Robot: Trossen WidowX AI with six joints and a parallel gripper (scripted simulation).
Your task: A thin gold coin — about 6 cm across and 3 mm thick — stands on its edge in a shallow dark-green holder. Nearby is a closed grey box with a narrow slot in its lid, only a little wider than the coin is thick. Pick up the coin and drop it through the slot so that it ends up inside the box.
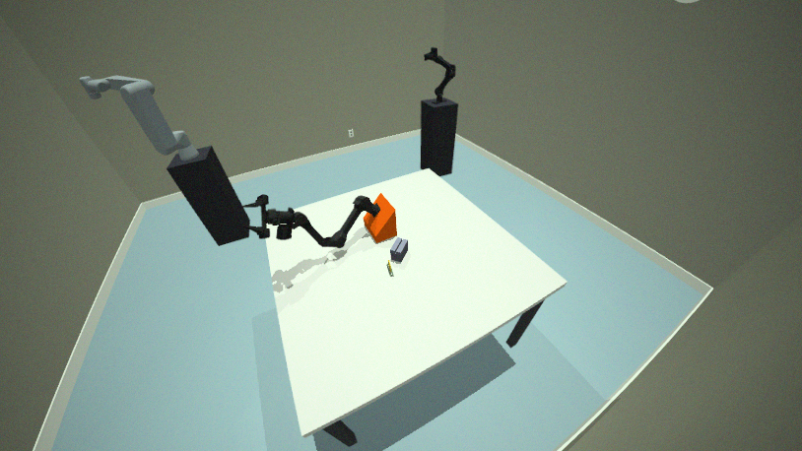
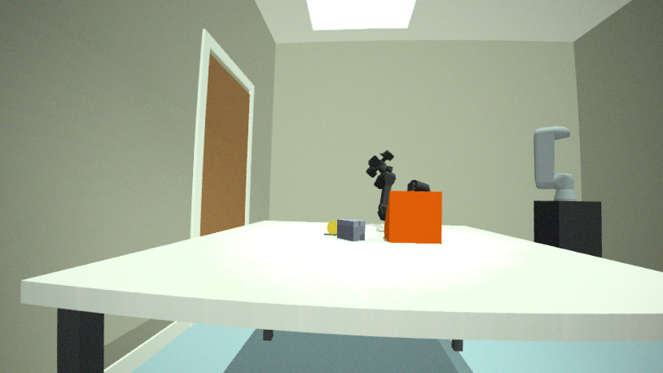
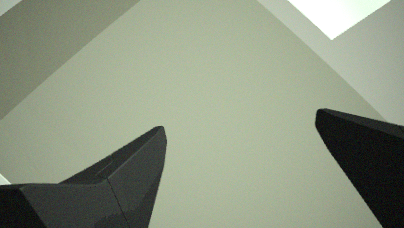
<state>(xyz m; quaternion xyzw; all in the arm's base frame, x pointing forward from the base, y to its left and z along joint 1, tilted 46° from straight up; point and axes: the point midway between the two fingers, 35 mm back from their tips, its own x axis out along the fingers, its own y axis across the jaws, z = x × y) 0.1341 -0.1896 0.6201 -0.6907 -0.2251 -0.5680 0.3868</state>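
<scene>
Now: gripper tip 550 mm to the right of the gold coin, 390 mm above it and 180 mm short of it.
</scene>
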